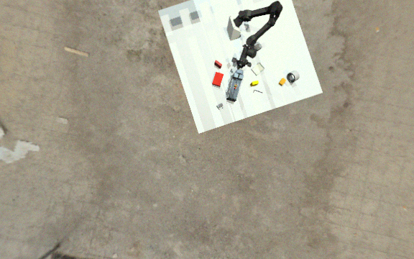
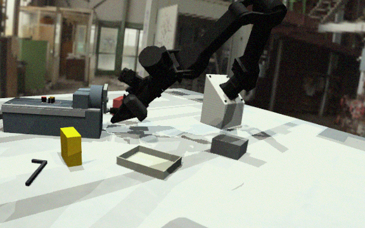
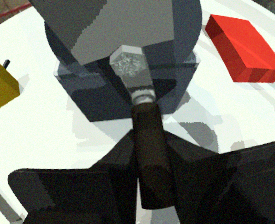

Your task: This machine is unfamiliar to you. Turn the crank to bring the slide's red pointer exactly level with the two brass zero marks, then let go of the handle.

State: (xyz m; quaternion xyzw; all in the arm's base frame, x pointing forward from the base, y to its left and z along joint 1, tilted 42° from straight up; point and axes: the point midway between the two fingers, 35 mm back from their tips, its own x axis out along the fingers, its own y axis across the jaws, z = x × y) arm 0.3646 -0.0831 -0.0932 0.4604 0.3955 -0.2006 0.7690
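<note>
Now: the dark crank handle 1 cm behind my gripper tip, 1 cm to the left of it and 3 cm above it. From my gripper tip the other things lie so: red pointer (14 cm ahead, 12 cm to the right, 5 cm above); then shallow grey tray (6 cm ahead, 20 cm to the left, 3 cm below); then yellow block (18 cm ahead, 9 cm to the left).
</note>
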